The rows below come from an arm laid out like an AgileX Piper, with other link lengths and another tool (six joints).
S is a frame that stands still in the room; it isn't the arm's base.
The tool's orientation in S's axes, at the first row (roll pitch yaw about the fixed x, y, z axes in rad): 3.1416, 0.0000, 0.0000
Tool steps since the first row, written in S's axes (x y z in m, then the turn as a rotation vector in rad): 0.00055, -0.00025, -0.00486, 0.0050, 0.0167, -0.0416; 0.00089, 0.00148, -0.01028, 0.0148, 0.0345, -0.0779; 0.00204, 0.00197, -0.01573, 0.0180, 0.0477, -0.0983; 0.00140, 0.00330, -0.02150, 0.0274, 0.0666, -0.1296; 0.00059, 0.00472, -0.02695, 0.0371, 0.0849, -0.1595; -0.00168, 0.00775, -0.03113, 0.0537, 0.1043, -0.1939; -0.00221, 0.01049, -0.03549, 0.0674, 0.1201, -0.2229; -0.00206, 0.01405, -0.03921, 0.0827, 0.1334, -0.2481
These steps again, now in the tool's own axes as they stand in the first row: 0.00055, 0.00025, 0.00486, 0.0050, -0.0167, 0.0416; 0.00089, -0.00148, 0.01028, 0.0148, -0.0345, 0.0779; 0.00204, -0.00197, 0.01573, 0.0180, -0.0477, 0.0983; 0.00140, -0.00330, 0.02150, 0.0274, -0.0666, 0.1296; 0.00059, -0.00472, 0.02695, 0.0371, -0.0849, 0.1595; -0.00168, -0.00775, 0.03113, 0.0537, -0.1043, 0.1939; -0.00221, -0.01049, 0.03549, 0.0674, -0.1201, 0.2229; -0.00206, -0.01405, 0.03921, 0.0827, -0.1334, 0.2481
